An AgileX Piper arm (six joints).
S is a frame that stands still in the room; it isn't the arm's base.
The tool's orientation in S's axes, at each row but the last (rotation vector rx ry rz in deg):
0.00 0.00 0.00
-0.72 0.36 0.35
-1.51 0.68 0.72
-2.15 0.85 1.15
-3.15 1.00 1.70
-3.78 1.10 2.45
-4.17 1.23 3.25
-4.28 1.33 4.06
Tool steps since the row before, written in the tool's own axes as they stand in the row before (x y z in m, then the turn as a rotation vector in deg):
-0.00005 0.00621 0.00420 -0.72 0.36 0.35
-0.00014 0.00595 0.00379 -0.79 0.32 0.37
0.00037 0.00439 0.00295 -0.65 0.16 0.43
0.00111 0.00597 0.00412 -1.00 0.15 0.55
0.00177 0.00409 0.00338 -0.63 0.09 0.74
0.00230 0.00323 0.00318 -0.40 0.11 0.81
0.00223 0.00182 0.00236 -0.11 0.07 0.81
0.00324 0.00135 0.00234 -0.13 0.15 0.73
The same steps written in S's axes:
-0.00005 0.00621 0.00420 -0.72 0.36 0.35
-0.00015 0.00600 0.00372 -0.79 0.32 0.37
0.00035 0.00447 0.00283 -0.65 0.16 0.43
0.00105 0.00614 0.00388 -0.99 0.15 0.56
0.00170 0.00432 0.00312 -0.62 0.11 0.75
0.00221 0.00353 0.00291 -0.39 0.15 0.81
0.00217 0.00211 0.00217 -0.10 0.12 0.81
0.00318 0.00175 0.00215 -0.13 0.20 0.72

